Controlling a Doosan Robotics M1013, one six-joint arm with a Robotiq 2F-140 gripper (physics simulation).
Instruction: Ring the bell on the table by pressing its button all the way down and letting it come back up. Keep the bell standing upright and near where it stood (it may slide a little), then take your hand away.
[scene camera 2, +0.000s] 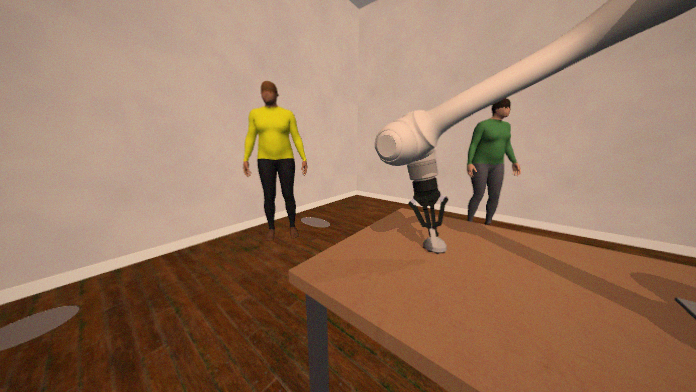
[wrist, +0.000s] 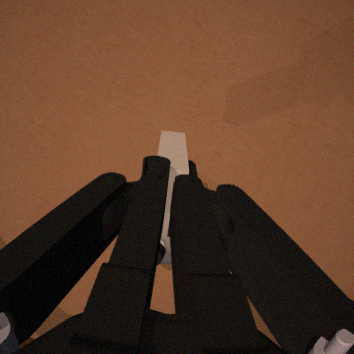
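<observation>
Both the wrist view and scene camera 2 show me my gripper. On my gripper, (scene camera 2: 425, 215) and (wrist: 211, 232) are the same spot.
</observation>
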